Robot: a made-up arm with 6 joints. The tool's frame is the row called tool. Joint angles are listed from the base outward. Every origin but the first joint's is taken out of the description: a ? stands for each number. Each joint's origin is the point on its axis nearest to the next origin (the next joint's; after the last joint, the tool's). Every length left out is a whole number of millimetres.
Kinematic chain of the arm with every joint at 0, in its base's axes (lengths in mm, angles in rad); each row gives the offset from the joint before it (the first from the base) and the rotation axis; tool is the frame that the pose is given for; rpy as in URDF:
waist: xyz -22 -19 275 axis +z
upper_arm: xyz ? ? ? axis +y
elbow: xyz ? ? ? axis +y
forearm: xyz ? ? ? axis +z
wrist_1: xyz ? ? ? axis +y
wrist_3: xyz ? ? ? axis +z
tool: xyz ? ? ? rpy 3.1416 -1.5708 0
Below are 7 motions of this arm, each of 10 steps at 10 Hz.
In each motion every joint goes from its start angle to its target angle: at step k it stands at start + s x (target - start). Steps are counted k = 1, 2, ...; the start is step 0. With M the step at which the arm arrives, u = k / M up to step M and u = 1 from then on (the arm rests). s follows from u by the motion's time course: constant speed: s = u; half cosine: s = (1 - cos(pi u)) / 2; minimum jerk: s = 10 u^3 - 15 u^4 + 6 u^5.
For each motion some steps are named. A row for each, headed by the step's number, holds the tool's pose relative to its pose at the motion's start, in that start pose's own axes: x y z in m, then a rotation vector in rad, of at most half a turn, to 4 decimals.
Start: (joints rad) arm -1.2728 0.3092 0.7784 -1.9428 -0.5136 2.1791
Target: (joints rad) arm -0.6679 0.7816 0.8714 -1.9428 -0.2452 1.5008
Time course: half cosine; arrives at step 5
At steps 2, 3, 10:
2: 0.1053 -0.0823 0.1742 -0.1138 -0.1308 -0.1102
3: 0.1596 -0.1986 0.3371 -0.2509 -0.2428 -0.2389
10: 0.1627 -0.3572 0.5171 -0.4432 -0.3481 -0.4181

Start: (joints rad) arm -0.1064 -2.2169 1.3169 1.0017 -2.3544 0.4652
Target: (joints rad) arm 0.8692 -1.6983 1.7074 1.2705 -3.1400 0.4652
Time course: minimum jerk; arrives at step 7
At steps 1, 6, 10:
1: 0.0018 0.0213 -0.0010 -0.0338 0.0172 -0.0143
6: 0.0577 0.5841 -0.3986 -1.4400 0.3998 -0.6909
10: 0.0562 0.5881 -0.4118 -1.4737 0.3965 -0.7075

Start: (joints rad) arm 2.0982 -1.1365 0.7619 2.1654 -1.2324 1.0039
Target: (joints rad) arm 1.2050 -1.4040 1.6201 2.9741 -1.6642 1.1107
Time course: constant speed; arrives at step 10
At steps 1, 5, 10:
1: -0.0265 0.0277 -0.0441 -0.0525 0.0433 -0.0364
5: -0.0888 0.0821 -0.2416 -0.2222 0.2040 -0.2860
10: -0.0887 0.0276 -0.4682 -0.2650 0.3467 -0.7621

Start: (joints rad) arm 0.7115 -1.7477 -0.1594 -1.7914 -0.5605 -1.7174
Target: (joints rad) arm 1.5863 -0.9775 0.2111 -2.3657 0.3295 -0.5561
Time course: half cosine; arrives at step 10
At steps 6, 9, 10:
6: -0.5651 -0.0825 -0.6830 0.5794 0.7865 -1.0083
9: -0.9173 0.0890 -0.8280 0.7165 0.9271 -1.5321
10: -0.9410 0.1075 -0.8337 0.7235 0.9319 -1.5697

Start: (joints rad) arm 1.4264 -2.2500 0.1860 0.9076 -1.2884 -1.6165
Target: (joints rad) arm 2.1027 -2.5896 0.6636 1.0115 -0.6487 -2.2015
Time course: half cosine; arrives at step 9
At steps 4, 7, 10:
4: 0.1714 0.0768 0.1175 -0.4530 0.0133 -0.0970
7: 0.3365 0.2338 0.2121 -0.9452 -0.0254 -0.2049
10: 0.3703 0.2816 0.2279 -1.0608 -0.0433 -0.2339

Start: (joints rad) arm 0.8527 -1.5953 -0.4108 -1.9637 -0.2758 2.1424
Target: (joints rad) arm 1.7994 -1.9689 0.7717 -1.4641 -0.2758 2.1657
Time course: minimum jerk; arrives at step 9
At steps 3, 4, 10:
3: -0.0519 0.1974 0.0396 0.0999 -0.1061 0.2110
4: -0.1439 0.3596 0.0646 0.2088 -0.1694 0.4149
10: -0.6465 0.6644 0.0962 0.6514 -0.1438 1.1282

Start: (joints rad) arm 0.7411 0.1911 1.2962 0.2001 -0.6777 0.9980
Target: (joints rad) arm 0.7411 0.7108 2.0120 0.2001 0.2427 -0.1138
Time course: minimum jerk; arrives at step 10
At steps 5, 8, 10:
5: -0.2769 0.3550 0.1287 -0.5559 -0.7358 0.7998
8: -0.6468 0.4551 0.1240 -0.7150 -1.7296 1.1830
10: -0.6934 0.4510 0.1155 -0.6941 -1.8750 1.2032

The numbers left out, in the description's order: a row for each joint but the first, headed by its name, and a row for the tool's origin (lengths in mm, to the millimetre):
upper_arm: -14 9 0
elbow: 8 0 382
forearm: -28 0 554
wrist_1: 25 20 0
wrist_3: -7 0 90
tool: 21 21 0

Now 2 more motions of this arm.
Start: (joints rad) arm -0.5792 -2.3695 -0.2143 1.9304 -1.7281 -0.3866
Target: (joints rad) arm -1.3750 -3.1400 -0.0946 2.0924 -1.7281 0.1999
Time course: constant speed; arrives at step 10
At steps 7, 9, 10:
7: -0.2080 -0.3065 -0.2444 0.6189 -0.4729 0.6222
9: -0.1735 -0.3872 -0.3243 0.7786 -0.5310 0.8633
10: -0.1416 -0.4218 -0.3603 0.8535 -0.5443 0.9919

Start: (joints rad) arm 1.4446 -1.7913 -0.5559 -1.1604 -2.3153 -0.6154
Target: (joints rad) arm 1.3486 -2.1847 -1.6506 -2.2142 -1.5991 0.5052
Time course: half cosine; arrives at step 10
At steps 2, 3, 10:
2: 0.0258 0.0375 0.0628 0.0686 0.0727 -0.1389
3: 0.0606 0.0875 0.1279 0.1258 0.1231 -0.3160
10: 0.4130 0.5700 0.2680 -0.2362 -0.5895 -1.2450

